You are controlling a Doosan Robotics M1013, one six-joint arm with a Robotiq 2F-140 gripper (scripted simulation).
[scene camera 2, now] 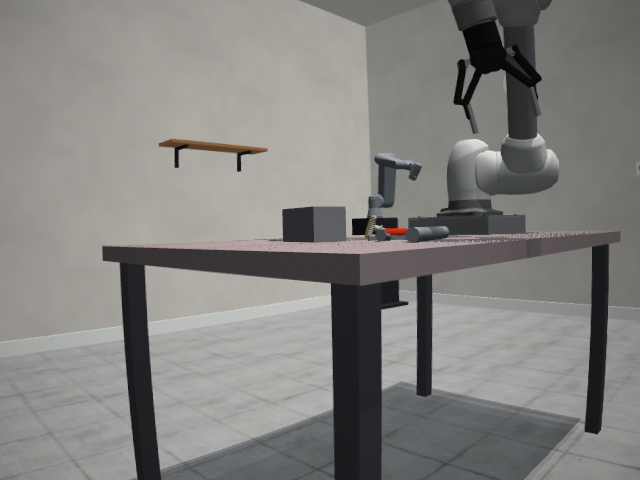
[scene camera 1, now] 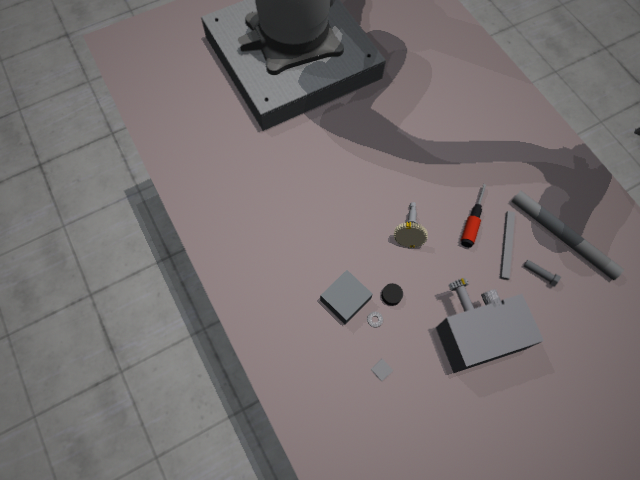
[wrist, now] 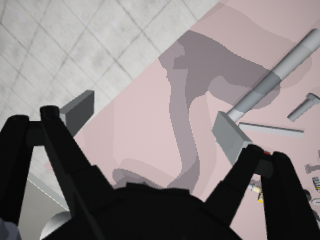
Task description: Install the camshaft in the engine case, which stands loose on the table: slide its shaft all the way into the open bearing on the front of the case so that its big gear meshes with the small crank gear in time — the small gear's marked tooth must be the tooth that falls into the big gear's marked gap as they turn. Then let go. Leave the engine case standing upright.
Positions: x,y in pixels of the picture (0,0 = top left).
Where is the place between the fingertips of my gripper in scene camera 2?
507,124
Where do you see a grey engine case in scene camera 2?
307,224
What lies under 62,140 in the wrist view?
My gripper.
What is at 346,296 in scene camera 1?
A grey block.
